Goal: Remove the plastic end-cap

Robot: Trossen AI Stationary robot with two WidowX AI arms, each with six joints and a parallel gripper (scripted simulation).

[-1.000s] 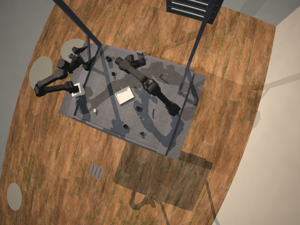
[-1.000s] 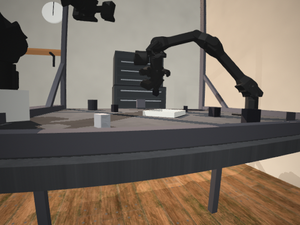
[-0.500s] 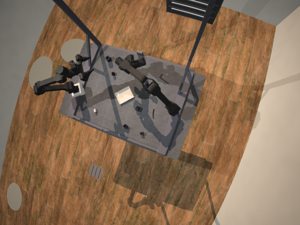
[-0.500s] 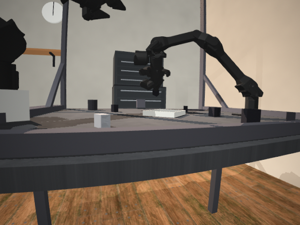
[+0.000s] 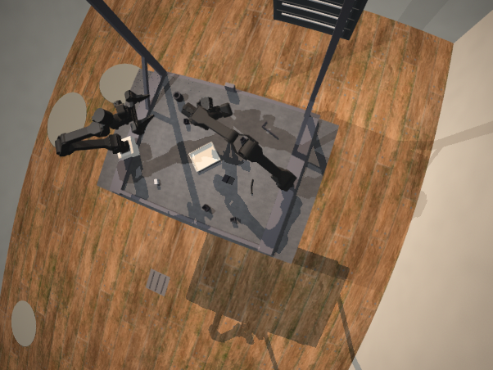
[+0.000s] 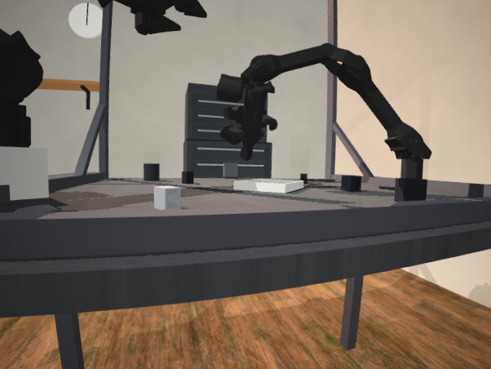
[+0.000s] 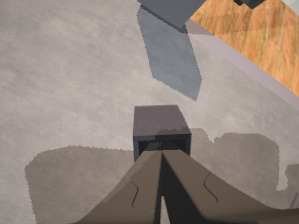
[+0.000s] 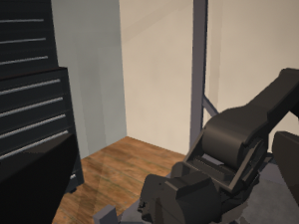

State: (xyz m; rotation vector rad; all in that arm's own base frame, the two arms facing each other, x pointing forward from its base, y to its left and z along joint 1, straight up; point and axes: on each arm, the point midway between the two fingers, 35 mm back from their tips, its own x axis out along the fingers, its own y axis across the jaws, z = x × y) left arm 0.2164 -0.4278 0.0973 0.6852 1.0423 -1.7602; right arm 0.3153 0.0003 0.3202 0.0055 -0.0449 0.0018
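The black plastic end-cap lies 2 cm behind my left hand and 3 cm below it. Also, from my left hand: pale metal parts tray (23 cm ahead, 5 cm to the right, 11 cm below).
The black plastic end-cap is 300 mm below my right hand, 230 mm to the left of it and 130 mm behind it. The rest, counted from my right hand: pale metal parts tray (380 mm below, 180 mm to the left, 110 mm ahead).
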